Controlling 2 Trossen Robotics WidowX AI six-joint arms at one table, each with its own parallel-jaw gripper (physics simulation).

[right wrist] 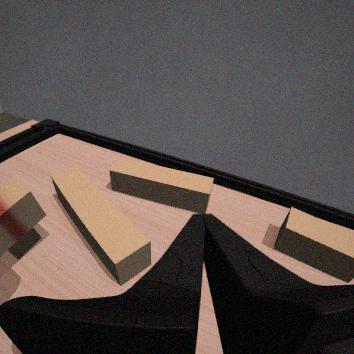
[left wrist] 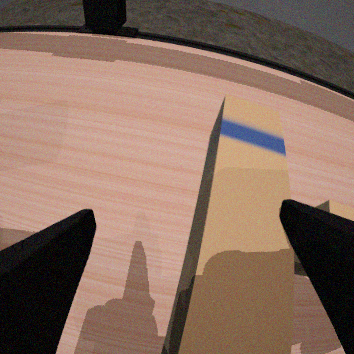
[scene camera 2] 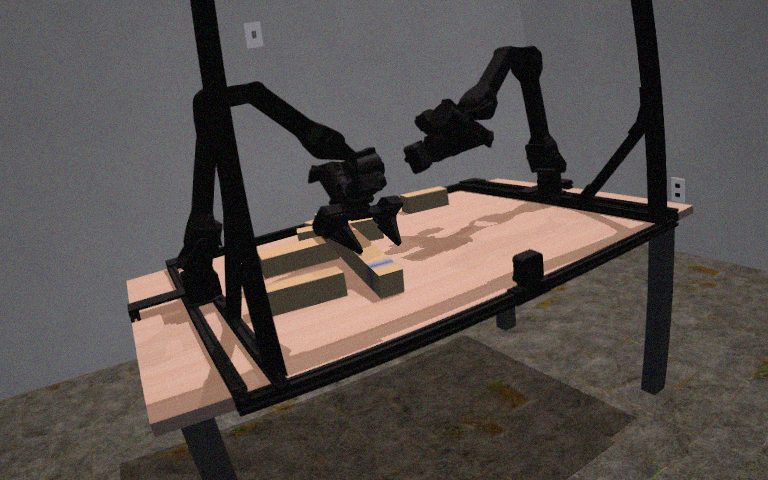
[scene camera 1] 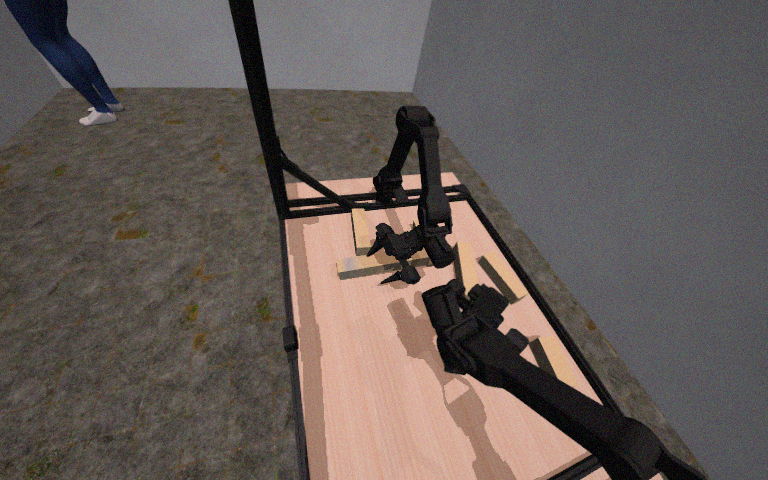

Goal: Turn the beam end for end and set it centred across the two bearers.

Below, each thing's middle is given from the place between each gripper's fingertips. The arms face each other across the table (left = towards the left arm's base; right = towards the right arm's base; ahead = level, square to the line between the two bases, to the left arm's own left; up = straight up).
Labels:
Now: right hand 15 cm past the long beam [scene camera 1: 358, 266], 23 cm to the right of it and 12 cm above it.
Now: left hand 7 cm short of the long beam, 2 cm to the right of it and 1 cm above it.

